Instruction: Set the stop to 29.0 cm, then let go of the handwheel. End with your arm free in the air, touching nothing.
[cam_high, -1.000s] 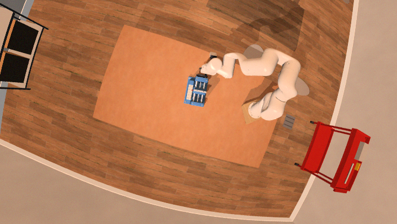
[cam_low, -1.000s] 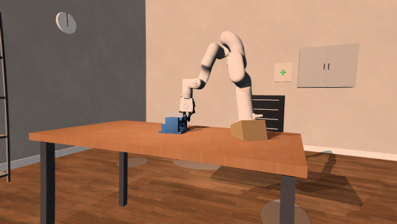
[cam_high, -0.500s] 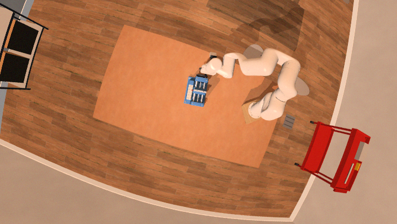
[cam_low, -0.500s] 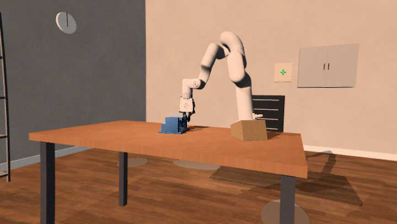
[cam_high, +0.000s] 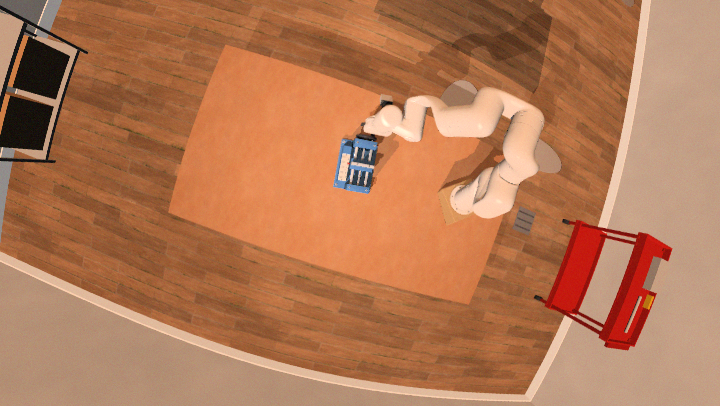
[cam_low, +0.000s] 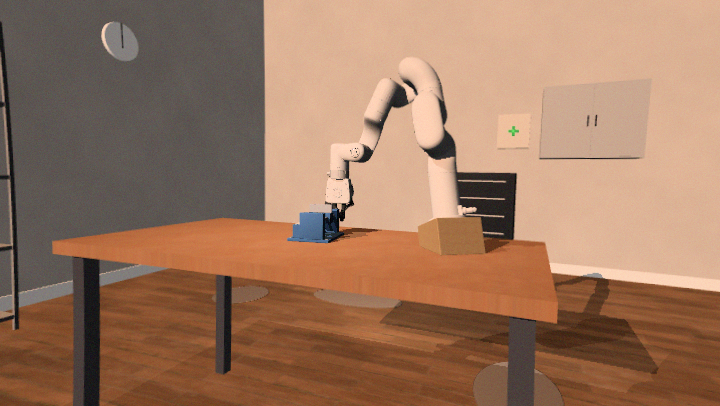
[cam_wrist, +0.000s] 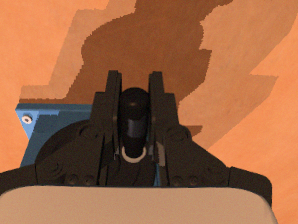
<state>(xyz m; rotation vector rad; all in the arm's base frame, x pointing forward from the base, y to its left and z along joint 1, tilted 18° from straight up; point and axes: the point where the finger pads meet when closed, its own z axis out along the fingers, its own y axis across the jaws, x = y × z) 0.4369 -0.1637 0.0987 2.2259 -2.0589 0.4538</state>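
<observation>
The black crank handle lies 1 cm to the left of my hand. From my hand the other things lie so: stop block 3 cm ahead, 15 cm to the left, 2 cm above; then black handwheel 1 cm ahead, 2 cm to the left.
</observation>
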